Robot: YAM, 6 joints.
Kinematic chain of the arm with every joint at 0, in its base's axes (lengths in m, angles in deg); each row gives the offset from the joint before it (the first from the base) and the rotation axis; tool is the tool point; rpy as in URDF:
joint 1: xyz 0 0 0.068 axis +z
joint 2: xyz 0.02 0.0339 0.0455 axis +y
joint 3: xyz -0.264 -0.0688 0 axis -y
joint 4: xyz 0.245 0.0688 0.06 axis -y
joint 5: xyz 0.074 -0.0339 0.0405 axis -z
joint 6: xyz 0.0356 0 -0.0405 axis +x
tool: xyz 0 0 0 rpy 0 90 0
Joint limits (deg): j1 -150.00..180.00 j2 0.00..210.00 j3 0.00..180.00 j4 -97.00..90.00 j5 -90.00..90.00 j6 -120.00..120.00
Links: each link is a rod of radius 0.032 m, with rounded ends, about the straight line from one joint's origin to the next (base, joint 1, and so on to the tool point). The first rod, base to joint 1, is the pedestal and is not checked.
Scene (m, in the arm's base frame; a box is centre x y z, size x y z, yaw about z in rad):
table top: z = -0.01
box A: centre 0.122 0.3 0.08 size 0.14 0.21 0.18 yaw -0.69
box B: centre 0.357 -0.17 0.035 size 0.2 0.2 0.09 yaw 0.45
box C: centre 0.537 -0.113 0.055 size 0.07 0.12 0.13 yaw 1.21
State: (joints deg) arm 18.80 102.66 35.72 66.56 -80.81 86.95
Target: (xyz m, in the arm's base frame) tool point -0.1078 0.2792 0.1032
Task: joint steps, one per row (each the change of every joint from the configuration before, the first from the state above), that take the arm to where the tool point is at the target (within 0.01 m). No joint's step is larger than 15 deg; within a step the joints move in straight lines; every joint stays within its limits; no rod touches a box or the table.
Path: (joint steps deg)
1: 11.66 -7.28 13.31 -9.57 -1.53 3.96
2: 11.65 -7.27 13.30 -9.58 -1.53 3.97
3: 11.66 -7.28 13.31 -9.57 -1.53 3.96
4: 11.65 -7.28 13.30 -9.58 -1.54 3.96
5: 11.66 -7.27 13.31 -9.57 -1.53 3.97
6: 11.65 -7.28 13.30 -9.58 -1.53 3.96
7: 2.61 8.93 -13.90 9.16 1.40 -3.96
8: 2.60 8.94 -13.90 9.15 1.41 -3.97
9: 2.60 8.93 -13.90 9.16 1.40 -3.96
10: 2.61 8.93 -13.91 9.16 1.40 -3.96
11: 2.60 8.93 -13.90 9.15 1.40 -3.97
12: 2.60 8.94 -13.90 9.16 1.41 -3.96

